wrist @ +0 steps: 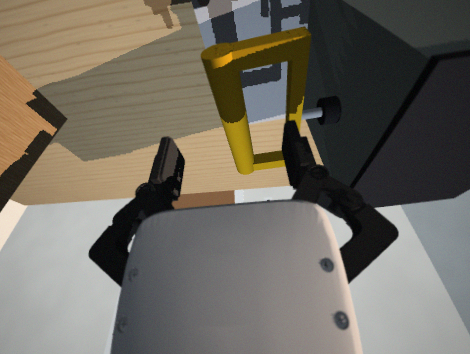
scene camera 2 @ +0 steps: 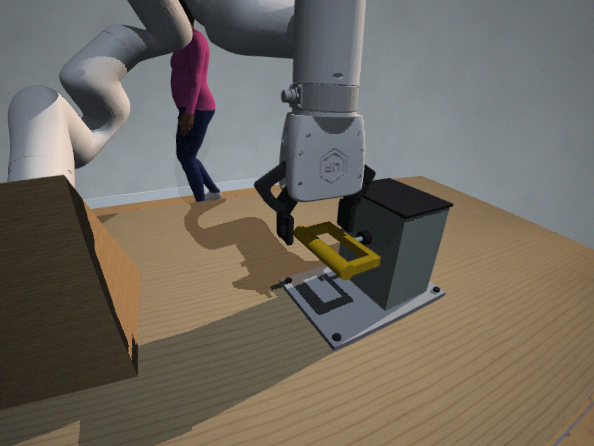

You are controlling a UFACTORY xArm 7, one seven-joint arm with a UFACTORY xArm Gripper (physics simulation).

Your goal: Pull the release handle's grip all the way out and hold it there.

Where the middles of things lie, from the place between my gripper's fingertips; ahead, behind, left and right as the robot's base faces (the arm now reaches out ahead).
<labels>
I see my gripper 10 cm short of the grey base plate [scene camera 2: 342, 313] and 13 cm above it.
</labels>
